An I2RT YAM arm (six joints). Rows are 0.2 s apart.
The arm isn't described. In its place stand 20 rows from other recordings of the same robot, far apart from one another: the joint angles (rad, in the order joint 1, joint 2, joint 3, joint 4, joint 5, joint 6), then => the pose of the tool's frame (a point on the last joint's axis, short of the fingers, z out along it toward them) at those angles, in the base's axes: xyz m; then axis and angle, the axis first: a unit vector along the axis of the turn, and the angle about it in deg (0 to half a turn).
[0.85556, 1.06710, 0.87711, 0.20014, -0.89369, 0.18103] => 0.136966 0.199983 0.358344 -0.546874 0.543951 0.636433 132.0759
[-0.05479, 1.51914, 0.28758, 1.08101, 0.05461, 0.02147] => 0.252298 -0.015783 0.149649 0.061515 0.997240 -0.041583 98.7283
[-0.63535, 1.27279, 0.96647, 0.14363, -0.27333, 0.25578] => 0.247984 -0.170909 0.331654 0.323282 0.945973 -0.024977 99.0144
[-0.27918, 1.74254, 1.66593, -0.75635, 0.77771, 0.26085] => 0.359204 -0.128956 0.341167 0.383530 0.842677 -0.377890 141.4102
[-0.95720, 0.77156, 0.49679, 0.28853, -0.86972, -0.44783] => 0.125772 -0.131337 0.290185 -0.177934 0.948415 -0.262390 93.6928
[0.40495, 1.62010, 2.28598, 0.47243, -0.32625, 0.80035] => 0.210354 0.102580 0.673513 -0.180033 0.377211 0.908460 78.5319
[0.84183, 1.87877, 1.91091, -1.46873, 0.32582, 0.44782] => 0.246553 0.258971 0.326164 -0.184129 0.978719 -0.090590 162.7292
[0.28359, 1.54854, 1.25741, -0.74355, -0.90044, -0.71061] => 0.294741 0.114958 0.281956 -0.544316 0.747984 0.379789 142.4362
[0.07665, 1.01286, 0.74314, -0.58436, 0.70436, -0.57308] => 0.199971 -0.007762 0.253767 -0.170886 0.897823 -0.405848 152.2553
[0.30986, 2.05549, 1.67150, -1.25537, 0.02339, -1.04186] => 0.367048 0.116645 0.201609 0.625881 -0.779918 -0.001353 175.8525
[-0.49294, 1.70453, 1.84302, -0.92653, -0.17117, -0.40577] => 0.325734 -0.168091 0.391057 0.008153 0.994813 -0.101390 135.7461
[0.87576, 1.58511, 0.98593, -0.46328, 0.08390, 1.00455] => 0.202882 0.238653 0.193219 0.073972 0.980519 0.181965 159.1536
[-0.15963, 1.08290, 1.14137, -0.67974, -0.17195, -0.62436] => 0.224107 -0.029911 0.357424 -0.271282 0.955508 -0.115806 126.5036
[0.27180, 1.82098, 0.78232, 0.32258, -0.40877, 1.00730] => 0.325491 0.105403 0.118583 0.247689 0.882498 0.399810 155.1231
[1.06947, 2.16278, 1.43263, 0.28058, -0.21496, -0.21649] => 0.227794 0.431465 0.166599 -0.614302 0.713809 0.336318 127.3196
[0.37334, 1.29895, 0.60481, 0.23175, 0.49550, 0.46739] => 0.257632 0.082739 0.210210 0.200891 0.979380 0.021380 113.1459
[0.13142, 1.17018, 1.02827, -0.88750, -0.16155, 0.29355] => 0.221622 0.035071 0.287815 0.058024 0.988962 0.136334 151.7383
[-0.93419, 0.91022, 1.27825, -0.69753, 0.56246, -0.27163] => 0.081953 -0.142789 0.432405 0.431322 0.727883 -0.533055 141.1974
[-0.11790, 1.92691, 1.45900, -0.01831, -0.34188, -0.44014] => 0.451102 -0.041414 0.253736 -0.261679 0.965155 0.000000 116.1194
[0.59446, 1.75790, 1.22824, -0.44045, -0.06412, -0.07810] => 0.307533 0.210657 0.210535 -0.337300 0.935017 0.109418 147.7090
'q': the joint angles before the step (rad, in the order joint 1, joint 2, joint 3, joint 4, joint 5, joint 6). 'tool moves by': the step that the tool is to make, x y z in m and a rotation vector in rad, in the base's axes. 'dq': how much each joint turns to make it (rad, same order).
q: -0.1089 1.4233 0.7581 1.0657 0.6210 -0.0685
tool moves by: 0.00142 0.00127 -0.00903 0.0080 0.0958 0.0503
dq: 0.0000 -0.0157 -0.0087 -0.1132 -0.0481 0.0179
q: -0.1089 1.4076 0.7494 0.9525 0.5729 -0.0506
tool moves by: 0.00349 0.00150 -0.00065 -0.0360 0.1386 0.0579
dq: -0.0008 -0.0209 0.0283 -0.1618 -0.0690 -0.0415
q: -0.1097 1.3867 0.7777 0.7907 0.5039 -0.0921
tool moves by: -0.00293 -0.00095 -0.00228 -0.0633 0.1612 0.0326
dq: -0.0094 -0.0351 0.0129 -0.1620 -0.0518 -0.0849
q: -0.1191 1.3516 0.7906 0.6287 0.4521 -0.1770
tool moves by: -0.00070 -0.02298 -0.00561 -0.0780 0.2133 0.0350
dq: -0.0863 -0.0023 0.0423 -0.1965 -0.1200 -0.1215
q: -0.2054 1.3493 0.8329 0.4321 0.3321 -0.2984
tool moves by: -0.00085 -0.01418 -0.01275 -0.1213 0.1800 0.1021
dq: -0.0599 0.0155 0.0038 -0.0872 -0.1393 -0.1863
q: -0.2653 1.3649 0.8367 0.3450 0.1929 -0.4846
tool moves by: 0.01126 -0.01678 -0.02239 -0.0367 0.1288 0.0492
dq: -0.0484 0.0886 0.0236 -0.0338 -0.0783 -0.0935
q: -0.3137 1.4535 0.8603 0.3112 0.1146 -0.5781
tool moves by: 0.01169 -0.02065 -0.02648 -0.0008 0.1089 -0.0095
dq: -0.0485 0.1099 0.0320 -0.0197 -0.0249 -0.0477
